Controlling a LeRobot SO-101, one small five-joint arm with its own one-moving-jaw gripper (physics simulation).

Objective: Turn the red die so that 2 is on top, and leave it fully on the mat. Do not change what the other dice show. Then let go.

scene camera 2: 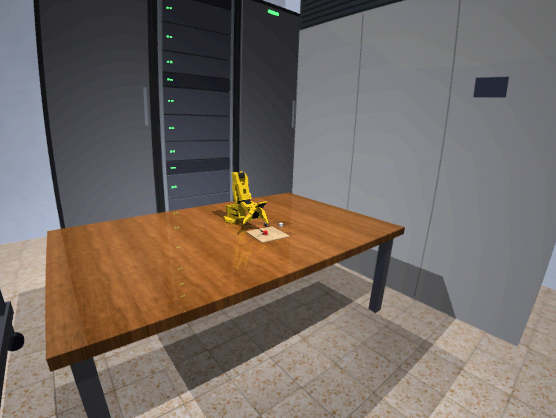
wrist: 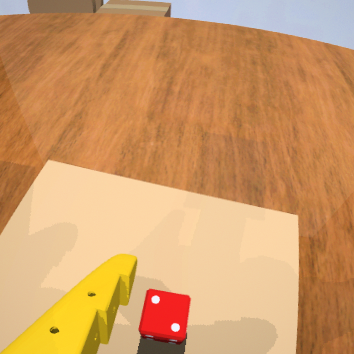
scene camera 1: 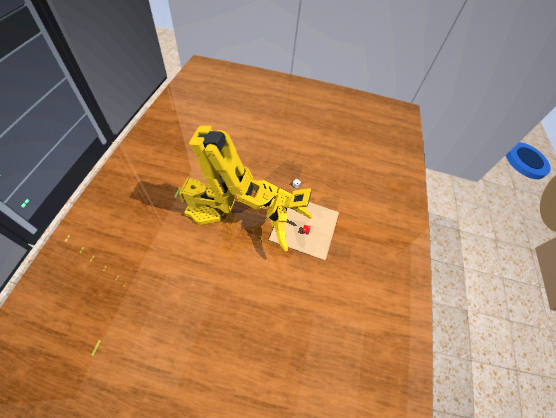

Labels:
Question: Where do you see a beige mat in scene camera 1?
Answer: At 316,243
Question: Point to a beige mat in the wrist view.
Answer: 238,263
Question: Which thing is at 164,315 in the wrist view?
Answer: A red die.

